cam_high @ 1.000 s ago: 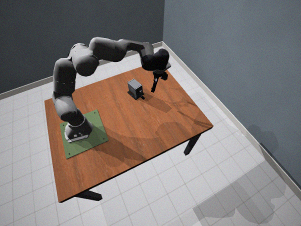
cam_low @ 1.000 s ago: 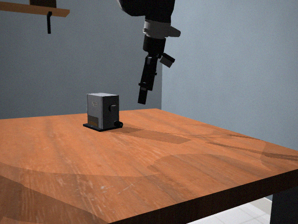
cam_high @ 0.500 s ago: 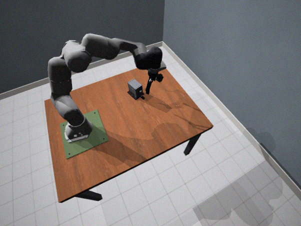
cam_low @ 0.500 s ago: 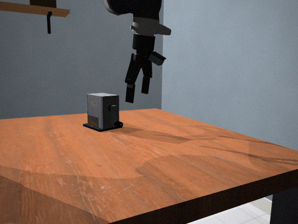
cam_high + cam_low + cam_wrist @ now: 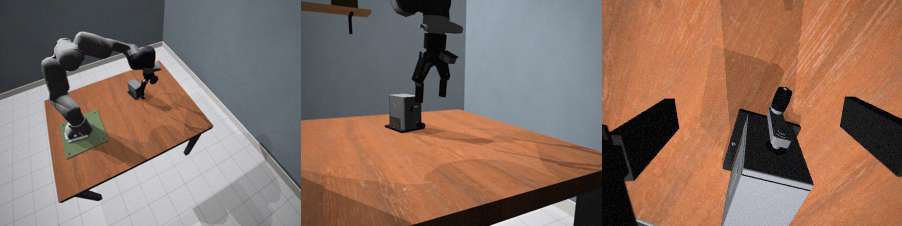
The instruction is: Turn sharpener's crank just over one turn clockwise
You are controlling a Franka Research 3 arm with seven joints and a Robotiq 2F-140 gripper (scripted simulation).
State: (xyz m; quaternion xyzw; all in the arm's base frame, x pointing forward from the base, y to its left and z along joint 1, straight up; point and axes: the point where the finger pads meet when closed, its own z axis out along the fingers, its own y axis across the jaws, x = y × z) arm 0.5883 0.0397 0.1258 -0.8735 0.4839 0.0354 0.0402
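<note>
My gripper is now 9 cm above the crank, 4 cm past it and 1 cm to the right of it. From my hand the other things lie so: knob (10 cm below, 4 cm behind, 1 cm to the left).
</note>
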